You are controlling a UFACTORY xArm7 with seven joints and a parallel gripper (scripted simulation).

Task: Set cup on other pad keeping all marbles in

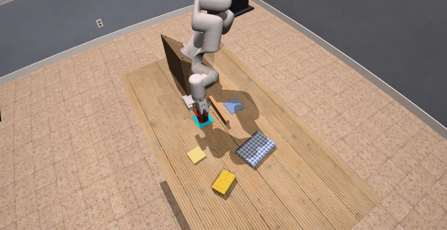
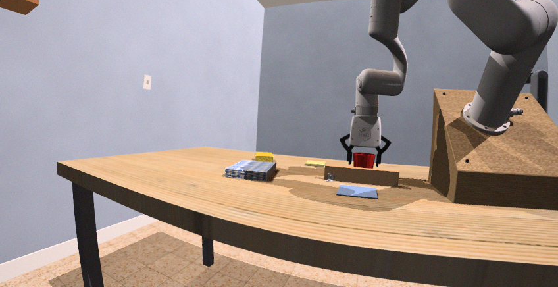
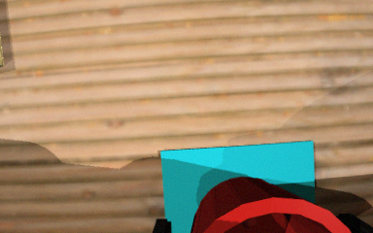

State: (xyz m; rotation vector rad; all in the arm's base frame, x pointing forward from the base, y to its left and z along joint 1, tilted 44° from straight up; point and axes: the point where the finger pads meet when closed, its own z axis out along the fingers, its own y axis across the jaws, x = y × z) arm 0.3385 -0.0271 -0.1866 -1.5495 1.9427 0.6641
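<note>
Right now my hand is 20 mm above the red cup. The rest, counted from my hand: cyan pad 60 mm below; then yellow sponge 390 mm ahead, 150 mm to the right, 30 mm below; then wooden rail 20 mm ahead, 100 mm to the left, 40 mm below.
</note>
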